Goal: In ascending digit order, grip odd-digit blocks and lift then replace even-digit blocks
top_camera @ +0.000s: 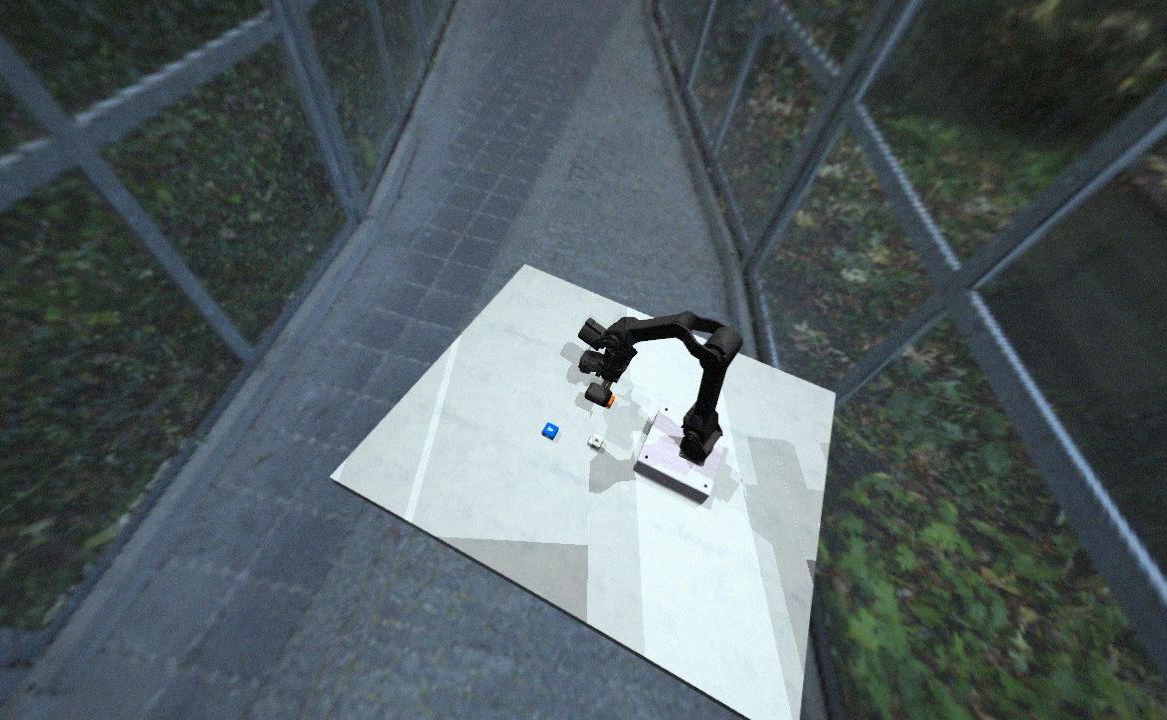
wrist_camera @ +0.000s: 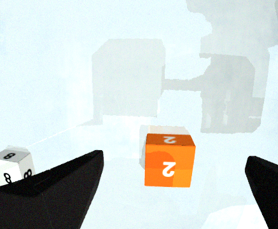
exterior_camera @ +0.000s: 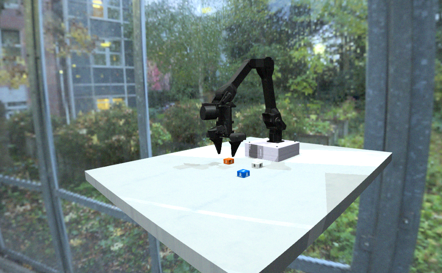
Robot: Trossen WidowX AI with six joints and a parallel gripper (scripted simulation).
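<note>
Right now my gripper tip is 1 cm past the orange block and 3 cm above it. Round my gripper tip: white block: 4 cm behind, 14 cm to the left, 3 cm below; blue block: 8 cm ahead, 17 cm to the left, 3 cm below.
</note>
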